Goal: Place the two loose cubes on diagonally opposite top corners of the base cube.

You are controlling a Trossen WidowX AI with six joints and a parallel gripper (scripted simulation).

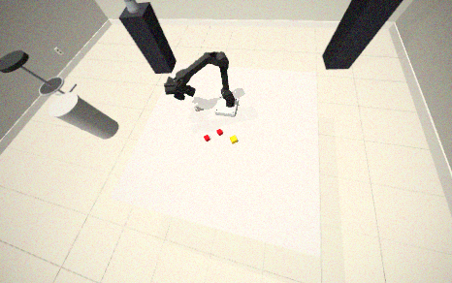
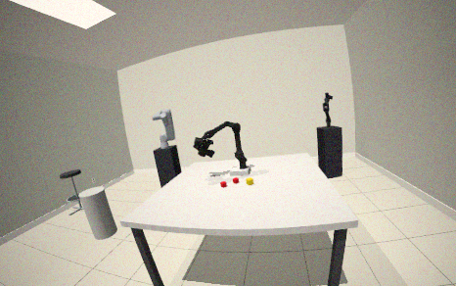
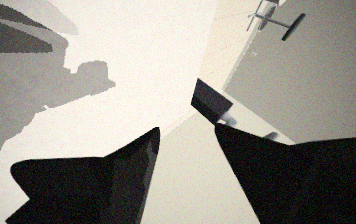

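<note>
The base cube lies 39 cm to the left of my gripper tip, 33 cm ahead of it and 18 cm below it.
</note>
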